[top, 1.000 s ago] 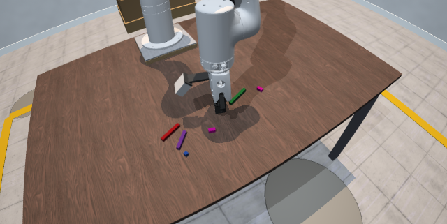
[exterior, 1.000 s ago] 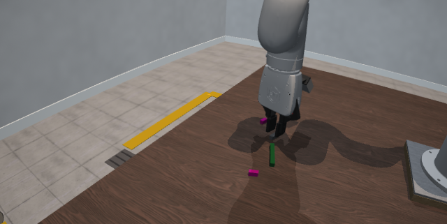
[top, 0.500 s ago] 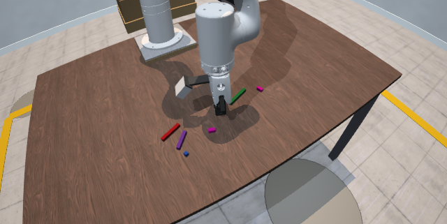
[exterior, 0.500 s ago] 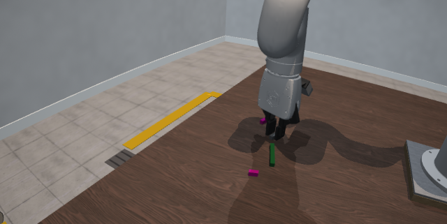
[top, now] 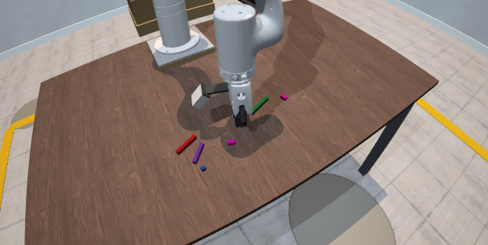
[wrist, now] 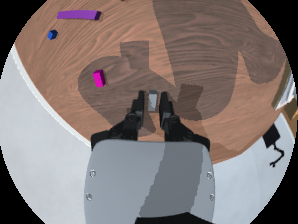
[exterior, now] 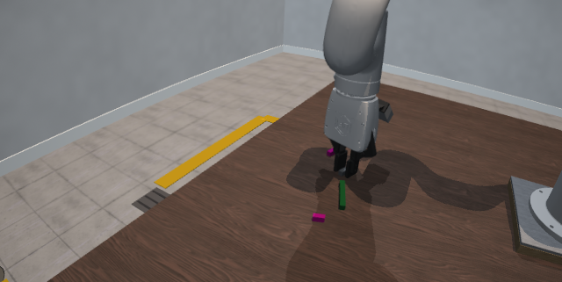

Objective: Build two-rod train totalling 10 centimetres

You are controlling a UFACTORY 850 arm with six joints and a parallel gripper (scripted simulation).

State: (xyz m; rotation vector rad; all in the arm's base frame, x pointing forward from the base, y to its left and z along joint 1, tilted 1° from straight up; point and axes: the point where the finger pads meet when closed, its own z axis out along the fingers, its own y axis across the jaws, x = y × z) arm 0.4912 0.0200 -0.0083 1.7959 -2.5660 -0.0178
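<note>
Now: the grey rod 2 cm below my hand. Also, from my hand: red rod (16 cm to the right, 2 cm below); then purple rod (4 cm ahead, 15 cm to the right, 2 cm below); then green rod (2 cm behind, 8 cm to the left, 2 cm below).
</note>
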